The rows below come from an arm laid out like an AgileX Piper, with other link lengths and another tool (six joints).
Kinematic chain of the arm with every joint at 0, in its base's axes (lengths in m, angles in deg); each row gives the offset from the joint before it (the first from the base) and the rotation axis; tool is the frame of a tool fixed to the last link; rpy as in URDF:
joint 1: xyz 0 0 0.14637 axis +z
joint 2: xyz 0 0 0 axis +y
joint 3: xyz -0.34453 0 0.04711 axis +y
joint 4: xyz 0.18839 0 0.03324 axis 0.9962 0 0.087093
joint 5: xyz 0 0 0 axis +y
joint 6: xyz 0.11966 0 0.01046 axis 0.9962 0 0.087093
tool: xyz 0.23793 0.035 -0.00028 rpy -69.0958 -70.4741 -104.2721
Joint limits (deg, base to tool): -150..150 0..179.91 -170..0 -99.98..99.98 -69.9..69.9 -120..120
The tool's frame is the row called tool.
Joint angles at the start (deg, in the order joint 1, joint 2, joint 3, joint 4, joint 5, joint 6):
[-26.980 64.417 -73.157 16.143 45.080 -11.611]
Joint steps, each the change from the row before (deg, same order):
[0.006 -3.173 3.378 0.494 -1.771 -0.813]
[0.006 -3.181 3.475 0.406 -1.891 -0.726]
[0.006 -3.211 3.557 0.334 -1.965 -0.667]
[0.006 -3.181 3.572 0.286 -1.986 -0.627]
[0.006 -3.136 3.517 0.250 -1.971 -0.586]
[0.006 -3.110 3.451 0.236 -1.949 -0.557]
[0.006 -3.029 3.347 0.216 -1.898 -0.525]
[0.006 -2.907 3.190 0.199 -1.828 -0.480]
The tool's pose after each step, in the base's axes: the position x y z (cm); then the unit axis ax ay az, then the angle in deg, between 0 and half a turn. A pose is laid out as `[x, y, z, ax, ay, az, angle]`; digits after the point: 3 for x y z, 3 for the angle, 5 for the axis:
[35.783, -6.498, 34.927, -0.80759, 0.26057, -0.52905, 169.795]
[34.660, -6.022, 34.924, -0.80112, 0.25615, -0.54092, 170.163]
[33.534, -5.608, 34.811, -0.79429, 0.25225, -0.55269, 170.604]
[32.430, -5.249, 34.588, -0.78736, 0.24876, -0.56408, 171.091]
[31.363, -4.939, 34.293, -0.78026, 0.24556, -0.57524, 171.609]
[30.330, -4.666, 33.952, -0.77290, 0.24252, -0.58635, 172.146]
[29.351, -4.434, 33.561, -0.76552, 0.23968, -0.59710, 172.692]
[28.440, -4.245, 33.145, -0.75813, 0.23711, -0.60746, 173.233]

